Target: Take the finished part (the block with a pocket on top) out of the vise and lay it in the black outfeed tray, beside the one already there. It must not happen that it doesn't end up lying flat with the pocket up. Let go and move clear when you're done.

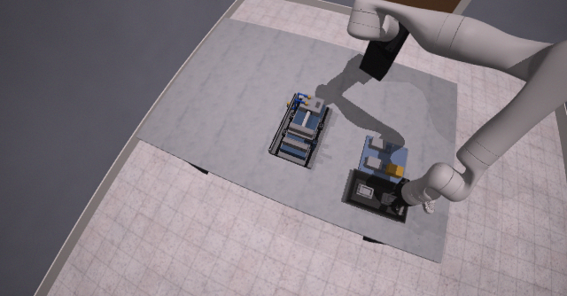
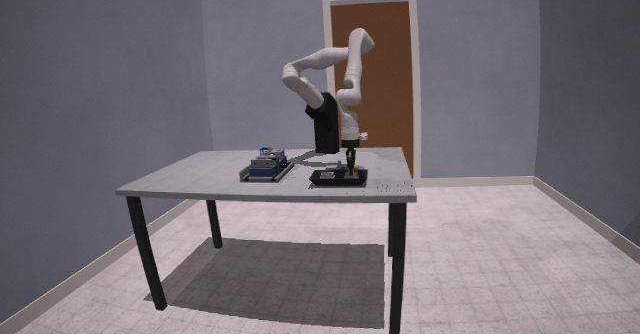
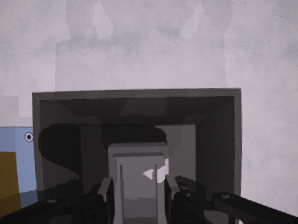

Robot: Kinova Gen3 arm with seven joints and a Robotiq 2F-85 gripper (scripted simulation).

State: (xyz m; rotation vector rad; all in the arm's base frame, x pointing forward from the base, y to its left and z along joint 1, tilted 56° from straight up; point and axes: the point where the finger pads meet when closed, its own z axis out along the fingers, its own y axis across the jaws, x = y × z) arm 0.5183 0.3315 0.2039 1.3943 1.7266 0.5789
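Now: hand 12 cm past the yellow block, 3 cm above it and 2 cm to the left of it. The rest, counted from my hand: blue plate: 16 cm behind, 7 cm to the right, 5 cm below.
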